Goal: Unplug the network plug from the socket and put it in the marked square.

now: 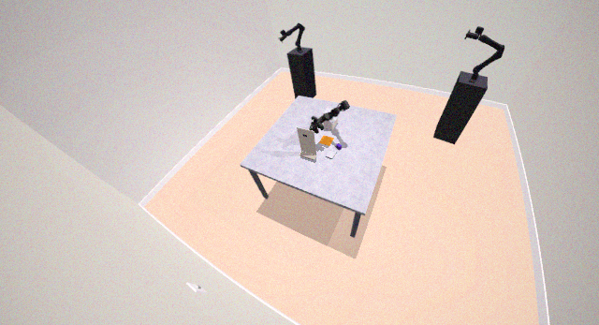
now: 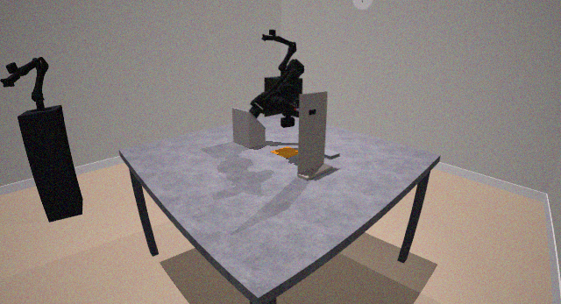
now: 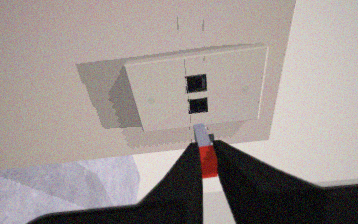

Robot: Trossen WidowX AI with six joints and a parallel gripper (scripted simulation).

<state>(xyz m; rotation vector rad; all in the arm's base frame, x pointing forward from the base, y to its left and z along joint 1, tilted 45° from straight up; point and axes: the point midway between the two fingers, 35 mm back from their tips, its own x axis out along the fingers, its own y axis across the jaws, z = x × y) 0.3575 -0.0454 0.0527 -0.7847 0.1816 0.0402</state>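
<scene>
Right now the orange marked square is 170 mm behind my gripper tip, 80 mm to the left of it and 250 mm below it. Also, from my gripper tip: flat pale plate: 20 mm behind, 210 mm to the left, 240 mm below; network plug: right at my gripper tip; upright beige panel: 90 mm ahead, 10 mm to the left, 100 mm below.
</scene>
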